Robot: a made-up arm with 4 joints. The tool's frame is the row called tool. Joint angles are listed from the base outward. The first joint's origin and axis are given. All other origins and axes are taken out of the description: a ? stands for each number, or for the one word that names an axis. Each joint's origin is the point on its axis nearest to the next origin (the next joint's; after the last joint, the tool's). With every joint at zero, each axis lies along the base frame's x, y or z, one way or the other. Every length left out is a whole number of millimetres.
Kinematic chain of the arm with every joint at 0, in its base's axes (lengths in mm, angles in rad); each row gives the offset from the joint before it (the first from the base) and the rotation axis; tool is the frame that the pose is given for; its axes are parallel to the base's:
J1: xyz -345 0 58 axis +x
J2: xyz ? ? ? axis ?
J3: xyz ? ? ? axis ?
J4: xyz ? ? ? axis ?
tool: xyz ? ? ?
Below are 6 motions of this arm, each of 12 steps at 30 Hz.
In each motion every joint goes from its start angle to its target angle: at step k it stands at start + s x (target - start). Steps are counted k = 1, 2, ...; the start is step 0. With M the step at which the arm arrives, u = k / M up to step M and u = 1 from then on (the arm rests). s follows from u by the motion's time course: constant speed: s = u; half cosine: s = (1 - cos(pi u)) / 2; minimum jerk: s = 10 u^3 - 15 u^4 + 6 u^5.
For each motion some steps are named. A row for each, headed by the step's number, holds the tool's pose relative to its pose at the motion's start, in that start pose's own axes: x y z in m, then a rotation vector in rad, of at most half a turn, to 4 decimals.
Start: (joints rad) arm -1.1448 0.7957 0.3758 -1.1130
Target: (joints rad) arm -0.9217 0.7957 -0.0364 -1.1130
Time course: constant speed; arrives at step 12
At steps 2, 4, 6, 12:
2: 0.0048 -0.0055 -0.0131 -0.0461 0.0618 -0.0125
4: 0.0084 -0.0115 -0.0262 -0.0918 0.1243 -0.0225
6: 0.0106 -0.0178 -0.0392 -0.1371 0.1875 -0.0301
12: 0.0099 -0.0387 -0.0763 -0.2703 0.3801 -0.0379

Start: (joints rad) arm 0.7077 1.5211 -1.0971 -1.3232
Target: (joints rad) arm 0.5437 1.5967 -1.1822 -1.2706
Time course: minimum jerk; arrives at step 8
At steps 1, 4, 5, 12:
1: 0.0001 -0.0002 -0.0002 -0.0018 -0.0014 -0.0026
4: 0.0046 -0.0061 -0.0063 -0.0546 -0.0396 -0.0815
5: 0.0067 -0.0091 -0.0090 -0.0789 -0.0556 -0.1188
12: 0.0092 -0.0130 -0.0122 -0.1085 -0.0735 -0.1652

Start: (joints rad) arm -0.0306 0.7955 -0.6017 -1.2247
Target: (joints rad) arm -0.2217 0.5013 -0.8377 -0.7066
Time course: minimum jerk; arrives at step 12
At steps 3, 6, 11, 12:
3: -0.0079 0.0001 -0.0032 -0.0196 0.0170 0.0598
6: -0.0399 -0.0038 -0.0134 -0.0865 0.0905 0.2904
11: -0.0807 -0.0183 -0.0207 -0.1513 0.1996 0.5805
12: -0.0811 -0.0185 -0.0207 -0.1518 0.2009 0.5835

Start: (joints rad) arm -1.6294 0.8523 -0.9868 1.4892
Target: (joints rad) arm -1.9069 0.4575 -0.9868 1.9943
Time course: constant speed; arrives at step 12
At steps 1, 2, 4, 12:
1: -0.0052 0.0028 0.0011 0.0003 -0.0054 0.0502
2: -0.0105 0.0052 0.0022 0.0004 -0.0108 0.1005
4: -0.0211 0.0092 0.0040 -0.0001 -0.0216 0.2010
12: -0.0614 0.0123 0.0084 -0.0112 -0.0647 0.6028

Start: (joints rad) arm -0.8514 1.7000 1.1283 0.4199
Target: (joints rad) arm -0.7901 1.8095 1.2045 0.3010
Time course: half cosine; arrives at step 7
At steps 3, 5, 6, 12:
3: 0.0037 0.0027 -0.0003 -0.0186 -0.0243 -0.0292
5: 0.0077 0.0057 -0.0003 -0.0370 -0.0519 -0.0606
6: 0.0090 0.0067 -0.0002 -0.0427 -0.0613 -0.0709
12: 0.0094 0.0070 -0.0002 -0.0446 -0.0646 -0.0745

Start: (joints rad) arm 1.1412 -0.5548 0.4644 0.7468
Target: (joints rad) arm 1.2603 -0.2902 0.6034 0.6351
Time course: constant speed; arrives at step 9
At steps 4, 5, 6, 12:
4: 0.0060 0.0006 -0.0052 -0.0835 -0.0087 -0.0189
5: 0.0075 0.0007 -0.0065 -0.1041 -0.0118 -0.0230
6: 0.0089 0.0009 -0.0078 -0.1245 -0.0151 -0.0269
12: 0.0129 0.0013 -0.0117 -0.1850 -0.0270 -0.0373

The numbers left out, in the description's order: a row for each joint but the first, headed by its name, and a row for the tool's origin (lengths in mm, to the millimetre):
J2: xyz 0 -9 77, axis -x
J3: xyz 0 24 110, axis -y
J4: xyz 68 0 -32, axis +z
tool: xyz 29 115 0

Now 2 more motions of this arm.
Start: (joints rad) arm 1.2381 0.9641 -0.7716 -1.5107
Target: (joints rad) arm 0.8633 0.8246 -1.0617 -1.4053
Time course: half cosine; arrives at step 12
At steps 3, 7, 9, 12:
3: -0.0025 -0.0036 -0.0052 -0.0440 -0.0213 -0.0091
7: -0.0103 -0.0170 -0.0230 -0.1904 -0.0790 -0.0466
9: -0.0137 -0.0241 -0.0314 -0.2584 -0.0992 -0.0678
12: -0.0160 -0.0290 -0.0368 -0.3027 -0.1101 -0.0829

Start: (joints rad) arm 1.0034 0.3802 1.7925 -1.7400
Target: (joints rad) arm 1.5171 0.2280 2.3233 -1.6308
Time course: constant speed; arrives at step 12
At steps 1, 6, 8, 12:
1: 0.0179 0.0014 0.0086 0.0458 -0.0060 -0.0448
6: 0.1049 -0.0101 0.0553 0.2763 -0.0774 -0.2589
8: 0.1365 -0.0231 0.0753 0.3670 -0.1253 -0.3394
12: 0.1903 -0.0614 0.1160 0.5409 -0.2535 -0.4893

